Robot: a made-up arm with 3 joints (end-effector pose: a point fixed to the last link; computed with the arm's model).
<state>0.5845 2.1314 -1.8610</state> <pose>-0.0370 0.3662 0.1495 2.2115 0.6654 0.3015</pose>
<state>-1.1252 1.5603 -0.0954</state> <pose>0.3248 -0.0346 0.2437 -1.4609 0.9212 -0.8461</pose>
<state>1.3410 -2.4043 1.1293</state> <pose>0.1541 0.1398 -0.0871 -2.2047 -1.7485 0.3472</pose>
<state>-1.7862 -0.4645 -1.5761</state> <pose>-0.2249 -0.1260 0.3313 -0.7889 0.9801 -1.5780</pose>
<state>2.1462 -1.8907 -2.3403</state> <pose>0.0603 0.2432 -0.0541 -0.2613 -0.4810 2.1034</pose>
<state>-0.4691 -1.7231 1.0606</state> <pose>0.0430 -0.2939 0.0678 2.7147 -0.6487 -0.1173</pose>
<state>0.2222 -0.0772 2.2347</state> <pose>0.1856 -0.0446 0.4818 2.3003 0.2566 0.1130</pose>
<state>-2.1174 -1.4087 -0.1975</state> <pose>-0.2733 -0.0341 0.1334 0.7047 -1.2537 -1.8106</pose>
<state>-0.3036 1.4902 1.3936</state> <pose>0.2624 0.2650 0.2575 -0.0959 0.0147 -0.3034</pose>
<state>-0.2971 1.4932 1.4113</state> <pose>0.2610 0.2675 0.2571 -0.0813 0.0122 -0.2969</pose>
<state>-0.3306 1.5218 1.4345</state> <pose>0.2708 0.2616 0.2492 -0.0865 0.0144 -0.3304</pose>
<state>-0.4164 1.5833 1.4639</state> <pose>0.2944 0.2424 0.2314 -0.1177 0.0249 -0.4159</pose>
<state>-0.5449 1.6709 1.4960</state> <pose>0.3258 0.2073 0.2051 -0.1705 0.0477 -0.5435</pose>
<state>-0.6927 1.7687 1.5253</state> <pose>0.3548 0.1595 0.1752 -0.2336 0.0843 -0.6892</pose>
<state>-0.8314 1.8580 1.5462</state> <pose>0.3735 0.1090 0.1475 -0.2936 0.1296 -0.8245</pose>
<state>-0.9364 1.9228 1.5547</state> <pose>0.3815 0.0682 0.1274 -0.3407 0.1723 -0.9255</pose>
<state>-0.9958 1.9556 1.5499</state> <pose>0.3834 0.0445 0.1170 -0.3714 0.2019 -0.9816</pose>
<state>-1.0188 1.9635 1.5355</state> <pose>0.3835 0.0351 0.1144 -0.3901 0.2179 -1.0026</pose>
